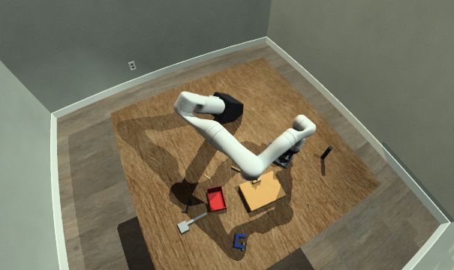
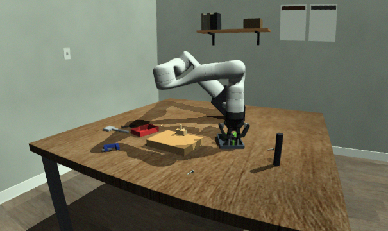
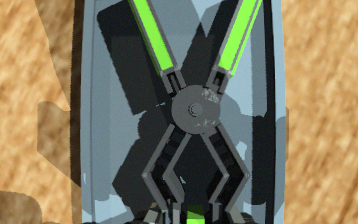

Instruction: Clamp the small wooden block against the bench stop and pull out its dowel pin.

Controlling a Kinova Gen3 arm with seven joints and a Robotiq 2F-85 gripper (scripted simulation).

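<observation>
My hand is 50 mm past the blue-grey tray, 30 mm to the left of it and 10 mm above it. The rest, counted from my hand: small wooden block (240 mm to the right, 40 mm ahead, 20 mm above); then dowel pin (240 mm to the right, 40 mm ahead, 40 mm above); then black cylinder (200 mm to the left, 100 mm ahead, 40 mm above).
</observation>
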